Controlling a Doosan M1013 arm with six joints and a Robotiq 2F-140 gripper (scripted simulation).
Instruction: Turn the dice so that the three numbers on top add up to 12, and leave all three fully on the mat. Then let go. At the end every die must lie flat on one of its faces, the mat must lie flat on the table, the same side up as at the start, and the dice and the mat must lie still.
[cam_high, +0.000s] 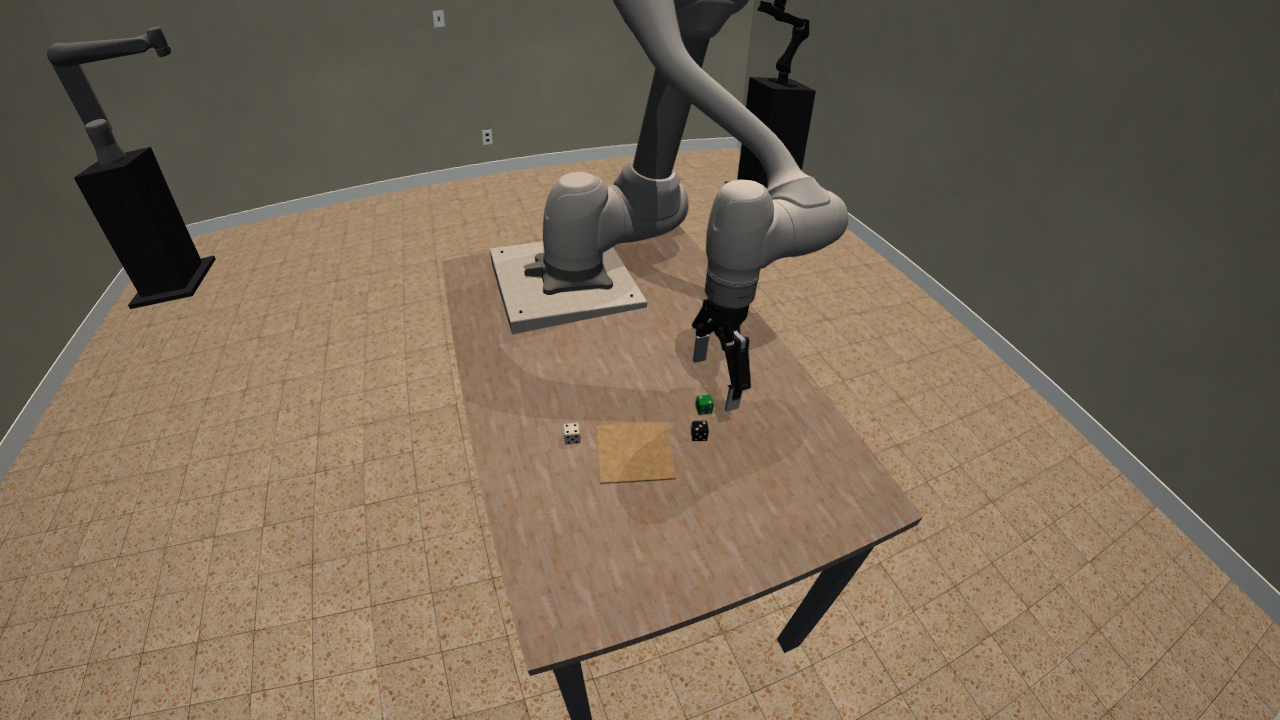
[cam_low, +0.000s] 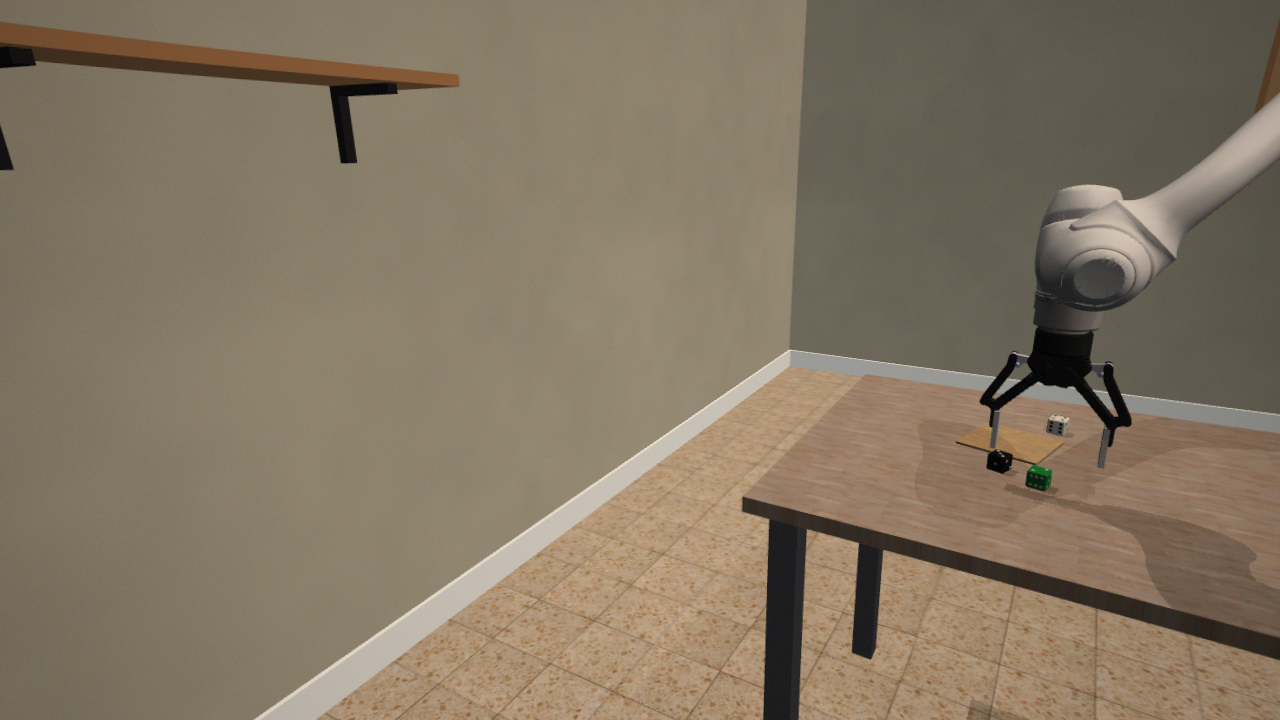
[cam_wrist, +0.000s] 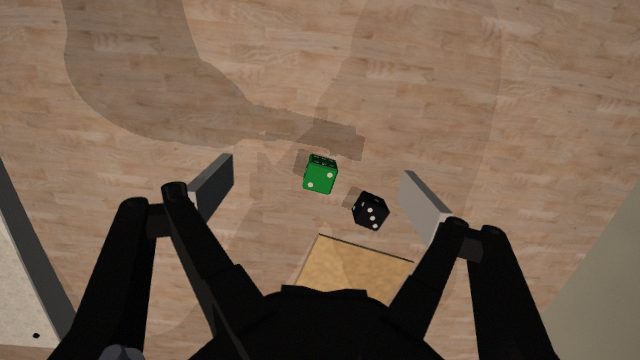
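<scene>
My gripper is now 1 cm short of the green die, 2 cm to the left of it and 6 cm above it. The rest, counted from my hand: white die: 1 cm ahead, 30 cm to the right, 6 cm below; black die: 7 cm ahead, 5 cm to the right, 6 cm below; tan mat: 8 cm ahead, 19 cm to the right, 7 cm below.
</scene>
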